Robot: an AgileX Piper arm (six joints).
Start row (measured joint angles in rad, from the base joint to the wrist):
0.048 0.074 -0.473 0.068 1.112 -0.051
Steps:
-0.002 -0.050 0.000 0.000 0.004 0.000
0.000 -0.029 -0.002 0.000 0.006 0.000
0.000 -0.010 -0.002 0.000 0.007 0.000
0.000 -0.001 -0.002 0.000 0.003 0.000
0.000 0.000 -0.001 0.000 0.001 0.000
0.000 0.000 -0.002 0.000 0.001 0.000
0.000 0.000 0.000 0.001 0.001 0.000
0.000 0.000 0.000 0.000 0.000 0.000
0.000 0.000 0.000 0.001 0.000 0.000
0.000 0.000 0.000 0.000 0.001 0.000
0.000 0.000 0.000 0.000 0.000 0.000
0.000 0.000 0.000 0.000 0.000 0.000
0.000 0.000 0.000 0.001 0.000 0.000
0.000 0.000 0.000 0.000 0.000 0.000
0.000 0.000 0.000 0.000 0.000 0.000
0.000 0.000 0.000 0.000 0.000 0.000
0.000 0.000 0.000 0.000 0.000 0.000
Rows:
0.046 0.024 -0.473 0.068 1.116 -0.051
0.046 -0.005 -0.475 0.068 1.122 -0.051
0.046 -0.015 -0.477 0.068 1.129 -0.051
0.046 -0.016 -0.479 0.068 1.132 -0.051
0.046 -0.016 -0.480 0.068 1.133 -0.051
0.046 -0.016 -0.482 0.068 1.134 -0.051
0.046 -0.016 -0.482 0.069 1.135 -0.051
0.046 -0.016 -0.482 0.069 1.135 -0.051
0.046 -0.016 -0.482 0.070 1.135 -0.051
0.046 -0.016 -0.482 0.070 1.136 -0.051
0.046 -0.016 -0.482 0.070 1.136 -0.051
0.046 -0.016 -0.482 0.070 1.136 -0.051
0.046 -0.016 -0.482 0.071 1.136 -0.051
0.046 -0.016 -0.482 0.071 1.136 -0.051
0.046 -0.016 -0.482 0.071 1.136 -0.051
0.046 -0.016 -0.482 0.071 1.136 -0.051
0.046 -0.016 -0.482 0.071 1.136 -0.051

